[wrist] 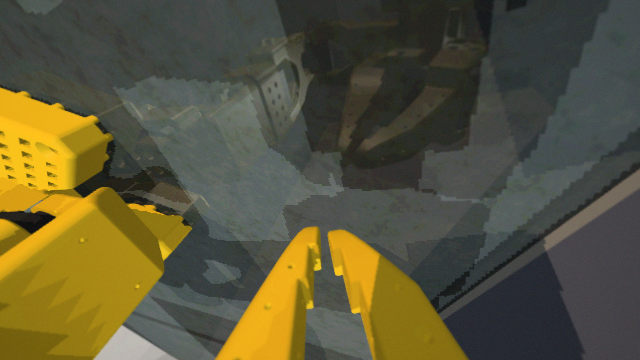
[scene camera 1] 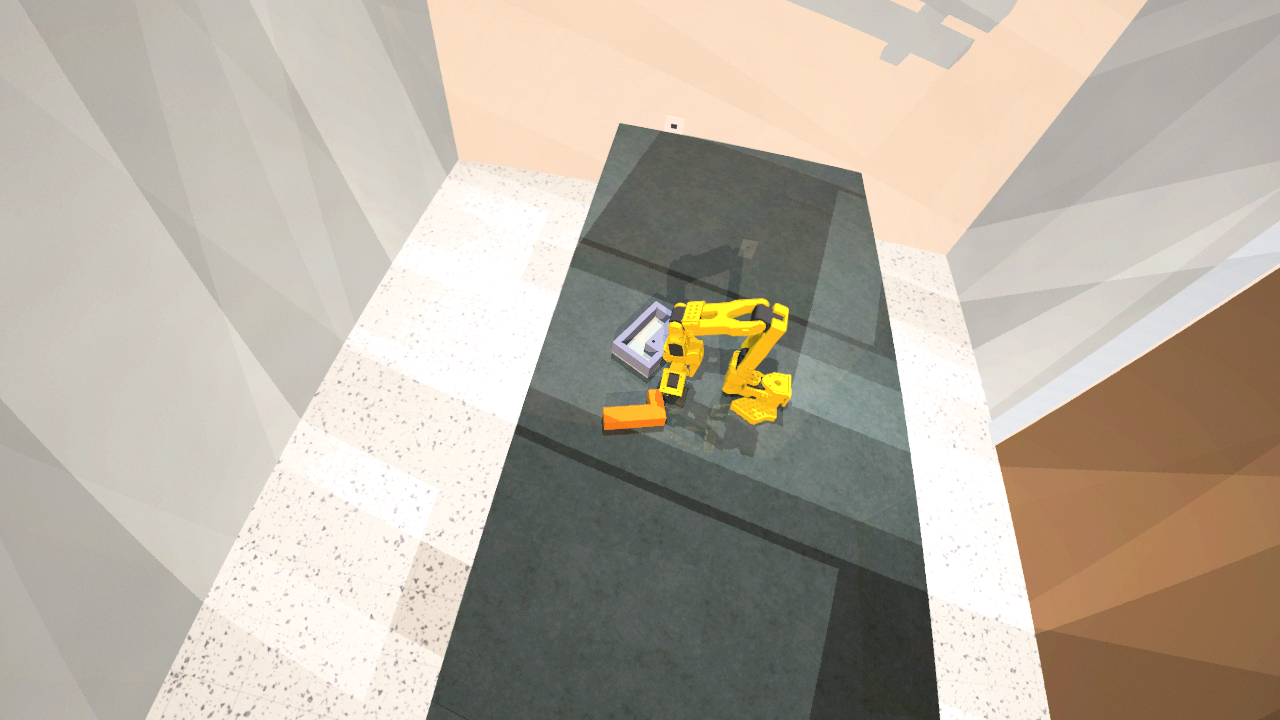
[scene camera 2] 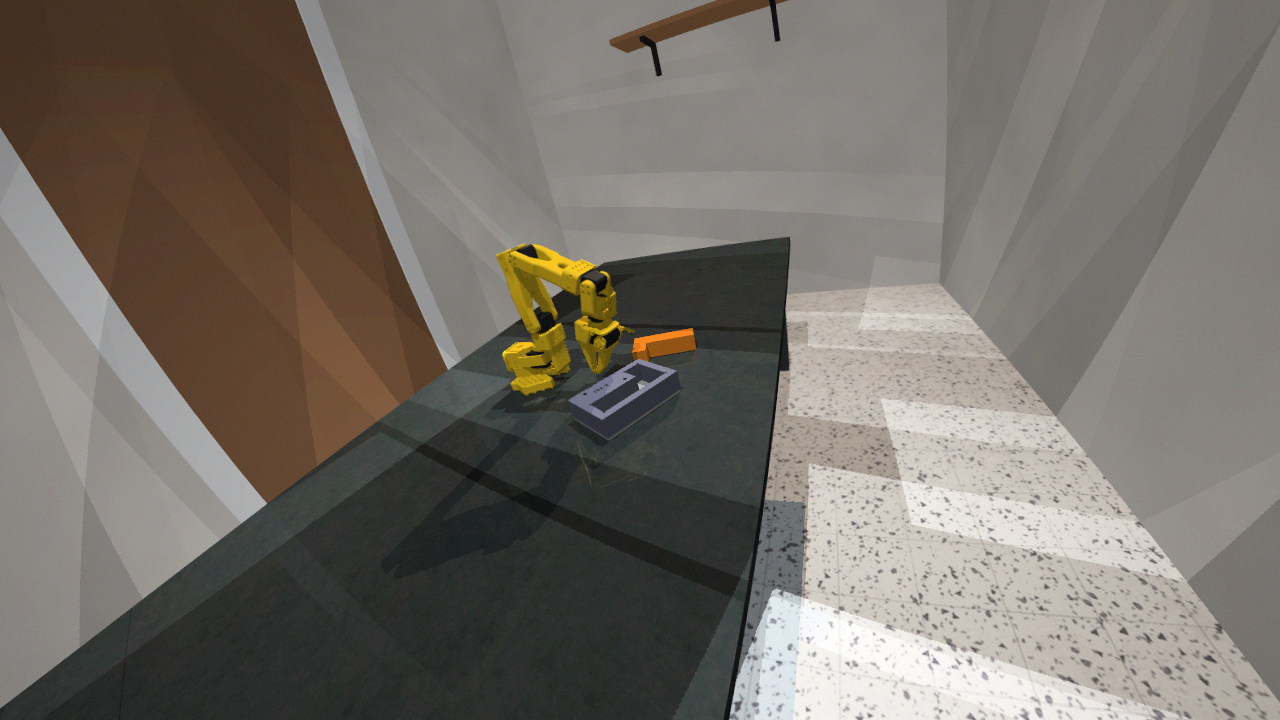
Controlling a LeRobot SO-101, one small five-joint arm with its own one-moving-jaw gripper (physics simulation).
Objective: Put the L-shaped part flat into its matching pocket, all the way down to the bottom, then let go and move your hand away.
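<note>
The orange L-shaped part lies on the dark table, outside the tray and beside it. The lavender tray with the pocket lies close to the arm; part of it is hidden behind the gripper in scene camera 1, and its side wall shows at the lower right of the wrist view. My gripper is shut and empty, its two tips side by side. It points down above the table, between the arm's base and the tray. The part does not show in the wrist view.
The yellow arm's base stands on the dark table, on the other side of the gripper from the tray. The table's long edge runs beyond the tray and the part. A wall shelf hangs far behind.
</note>
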